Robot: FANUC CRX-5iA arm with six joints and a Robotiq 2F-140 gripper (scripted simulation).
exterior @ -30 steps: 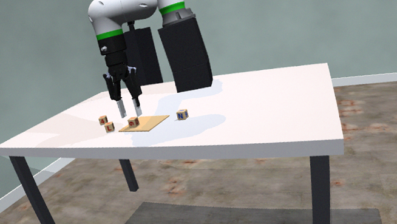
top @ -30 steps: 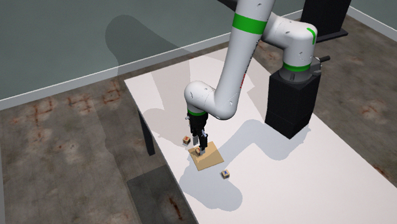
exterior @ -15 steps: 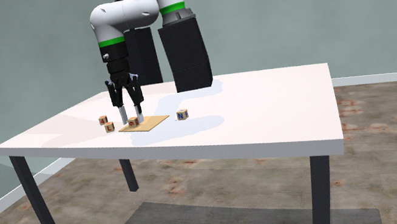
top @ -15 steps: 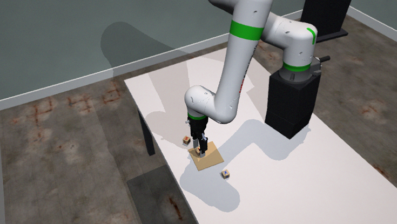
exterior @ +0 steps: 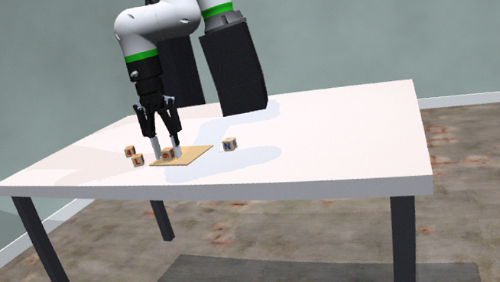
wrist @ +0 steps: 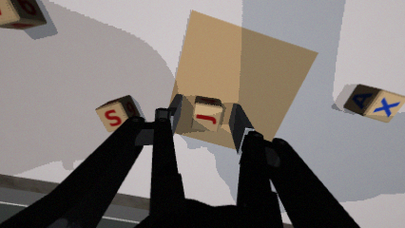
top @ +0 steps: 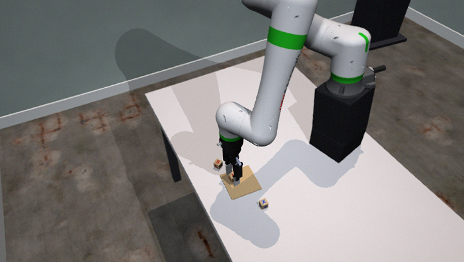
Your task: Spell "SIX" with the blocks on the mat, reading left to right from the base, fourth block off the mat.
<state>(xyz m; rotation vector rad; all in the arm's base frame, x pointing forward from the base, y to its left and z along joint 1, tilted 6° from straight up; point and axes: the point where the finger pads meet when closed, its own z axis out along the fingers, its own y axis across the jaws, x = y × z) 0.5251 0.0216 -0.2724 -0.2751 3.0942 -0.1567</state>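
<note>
My gripper is now 4 cm above the tan mat, 3 cm past it and 2 cm to the right of it. The rest, counted from my hand: block 21 cm to the right, 4 cm behind, 2 cm below.
</note>
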